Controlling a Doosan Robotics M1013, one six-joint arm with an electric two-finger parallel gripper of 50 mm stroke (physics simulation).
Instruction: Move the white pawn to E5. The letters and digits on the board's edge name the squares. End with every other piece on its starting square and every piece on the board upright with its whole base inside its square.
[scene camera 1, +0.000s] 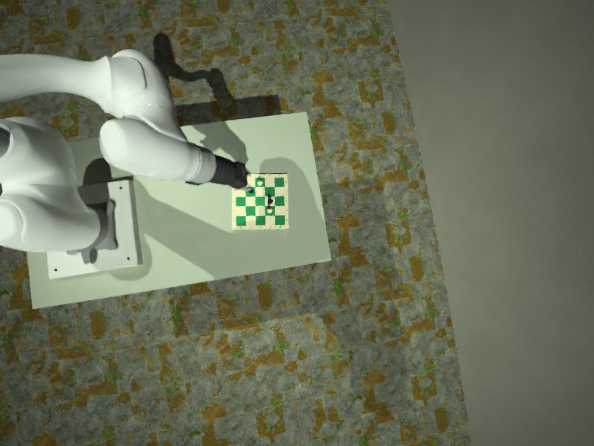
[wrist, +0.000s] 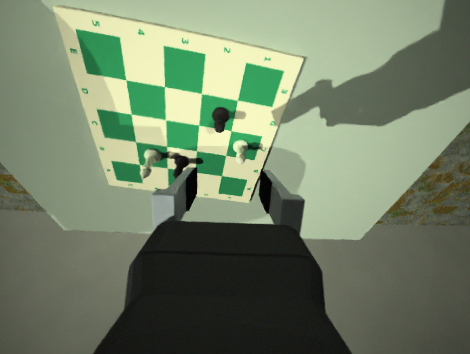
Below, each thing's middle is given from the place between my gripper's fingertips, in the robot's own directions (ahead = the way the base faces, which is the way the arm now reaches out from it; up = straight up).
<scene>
Right now the chessboard (scene camera 1: 249, 210) is 30 mm ahead of my hand, 60 mm to the right of it and 100 mm below it.
</scene>
